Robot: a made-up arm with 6 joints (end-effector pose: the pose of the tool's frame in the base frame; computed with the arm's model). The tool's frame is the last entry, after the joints. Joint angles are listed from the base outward.
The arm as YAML. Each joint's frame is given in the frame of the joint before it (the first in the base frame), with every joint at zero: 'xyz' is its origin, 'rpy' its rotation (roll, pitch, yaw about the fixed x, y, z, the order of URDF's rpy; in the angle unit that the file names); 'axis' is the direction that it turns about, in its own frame. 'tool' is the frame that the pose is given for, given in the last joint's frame.
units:
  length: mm
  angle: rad
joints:
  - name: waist
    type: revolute
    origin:
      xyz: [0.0, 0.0, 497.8]
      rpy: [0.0, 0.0, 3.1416]
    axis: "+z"
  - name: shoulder
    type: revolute
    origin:
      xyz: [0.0, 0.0, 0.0]
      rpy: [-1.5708, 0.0, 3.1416]
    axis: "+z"
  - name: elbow
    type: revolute
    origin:
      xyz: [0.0, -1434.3, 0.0]
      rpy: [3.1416, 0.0, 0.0]
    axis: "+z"
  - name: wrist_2
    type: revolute
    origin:
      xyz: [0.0, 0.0, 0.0]
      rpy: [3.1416, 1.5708, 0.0]
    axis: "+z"
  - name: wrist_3
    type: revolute
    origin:
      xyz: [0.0, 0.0, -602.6]
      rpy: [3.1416, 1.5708, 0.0]
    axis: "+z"
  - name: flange
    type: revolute
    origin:
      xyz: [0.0, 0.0, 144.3]
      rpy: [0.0, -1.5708, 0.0]
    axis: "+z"
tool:
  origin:
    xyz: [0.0, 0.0, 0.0]
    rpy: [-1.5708, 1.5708, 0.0]
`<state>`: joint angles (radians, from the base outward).
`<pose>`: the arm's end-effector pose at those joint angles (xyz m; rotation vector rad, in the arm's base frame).
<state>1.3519 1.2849 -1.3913 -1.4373 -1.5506 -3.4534</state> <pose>0.1867 0.7508 0.7597 0.2710 1.9978 2.3628</pose>
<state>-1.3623 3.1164 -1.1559 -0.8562 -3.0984 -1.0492</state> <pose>-0.1178 0.0998 -0.3444 0.9132 0.7972 -1.2842</pose>
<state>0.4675 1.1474 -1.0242 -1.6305 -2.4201 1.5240</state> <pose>0.7533 0.3899 0.6715 2.2359 1.4893 1.3480</pose>
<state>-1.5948 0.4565 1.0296 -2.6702 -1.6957 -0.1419</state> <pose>0.1004 -1.1769 2.0569 0.9424 -0.3797 1.0697</pose>
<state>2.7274 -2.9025 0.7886 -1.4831 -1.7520 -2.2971</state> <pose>0.8552 -0.3621 -1.0878 -0.0586 -0.3031 -2.0657</pose>
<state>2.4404 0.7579 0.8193 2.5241 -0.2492 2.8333</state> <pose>-1.2849 0.9309 1.6599 0.7749 0.9646 2.1884</pose>
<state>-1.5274 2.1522 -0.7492 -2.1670 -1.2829 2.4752</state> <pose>0.1063 -0.5809 -0.3173 1.9820 0.5902 -0.5355</pose>
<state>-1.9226 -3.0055 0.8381 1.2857 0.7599 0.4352</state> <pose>0.1567 0.5447 -1.4181 0.6544 0.7065 -0.0463</pose>
